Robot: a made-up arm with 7 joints. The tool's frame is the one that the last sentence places.
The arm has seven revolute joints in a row. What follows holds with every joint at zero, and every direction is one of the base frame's. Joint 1 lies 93.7 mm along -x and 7 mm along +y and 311.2 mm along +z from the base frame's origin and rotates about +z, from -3.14 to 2.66 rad. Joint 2 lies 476.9 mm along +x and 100 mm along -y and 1.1 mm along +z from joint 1 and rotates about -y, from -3.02 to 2.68 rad. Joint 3 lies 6.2 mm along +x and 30.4 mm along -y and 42.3 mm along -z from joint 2 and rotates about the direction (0.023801, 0.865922, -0.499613), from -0.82 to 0.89 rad. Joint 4 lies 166.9 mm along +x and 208.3 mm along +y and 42.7 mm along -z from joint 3 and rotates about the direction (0.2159, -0.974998, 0.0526), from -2.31 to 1.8 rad. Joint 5 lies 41.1 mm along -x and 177.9 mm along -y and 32.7 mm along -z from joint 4 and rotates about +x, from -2.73 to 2.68 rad. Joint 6 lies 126.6 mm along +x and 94.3 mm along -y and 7.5 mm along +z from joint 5 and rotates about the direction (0.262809, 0.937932, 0.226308), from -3.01 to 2.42 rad. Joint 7 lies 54.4 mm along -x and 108.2 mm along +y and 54.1 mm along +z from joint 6 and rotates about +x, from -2.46 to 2.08 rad. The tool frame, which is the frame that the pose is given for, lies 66.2 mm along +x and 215.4 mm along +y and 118.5 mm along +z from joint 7; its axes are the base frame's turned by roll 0.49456, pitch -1.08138 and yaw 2.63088 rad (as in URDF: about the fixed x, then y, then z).
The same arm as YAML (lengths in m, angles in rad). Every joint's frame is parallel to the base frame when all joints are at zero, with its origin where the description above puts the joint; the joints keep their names.
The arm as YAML. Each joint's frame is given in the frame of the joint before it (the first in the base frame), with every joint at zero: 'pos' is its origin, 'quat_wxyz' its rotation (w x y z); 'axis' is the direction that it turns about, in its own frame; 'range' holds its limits. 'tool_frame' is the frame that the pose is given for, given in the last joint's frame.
length_unit: m
angle_unit: rad
joints:
  - joint: joint 1
    pos: [-0.0937, 0.007, 0.3112]
    quat_wxyz: [1.0, 0.0, 0.0, 0.0]
    axis: [0.0, 0.0, 1.0]
    range: [-3.14, 2.66]
  - joint: joint 2
    pos: [0.4769, -0.1, 0.0011]
    quat_wxyz: [1.0, 0.0, 0.0, 0.0]
    axis: [0.0, -1.0, 0.0]
    range: [-3.02, 2.68]
  - joint: joint 3
    pos: [0.0062, -0.0304, -0.0423]
    quat_wxyz: [1.0, 0.0, 0.0, 0.0]
    axis: [0.023801, 0.865922, -0.499613]
    range: [-0.82, 0.89]
  - joint: joint 4
    pos: [0.1669, 0.2083, -0.0427]
    quat_wxyz: [1.0, 0.0, 0.0, 0.0]
    axis: [0.2159, -0.974998, 0.0526]
    range: [-2.31, 1.8]
  - joint: joint 5
    pos: [-0.0411, -0.1779, -0.0327]
    quat_wxyz: [1.0, 0.0, 0.0, 0.0]
    axis: [1.0, 0.0, 0.0]
    range: [-2.73, 2.68]
  - joint: joint 6
    pos: [0.1266, -0.0943, 0.0075]
    quat_wxyz: [1.0, 0.0, 0.0, 0.0]
    axis: [0.262809, 0.937932, 0.226308]
    range: [-3.01, 2.42]
  - joint: joint 7
    pos: [-0.0544, 0.1082, 0.0541]
    quat_wxyz: [1.0, 0.0, 0.0, 0.0]
    axis: [1.0, 0.0, 0.0]
    range: [-2.46, 2.08]
tool_frame:
  pos: [0.0662, 0.2154, 0.1185]
  quat_wxyz: [0.088069, 0.535894, 0.076987, 0.836143]

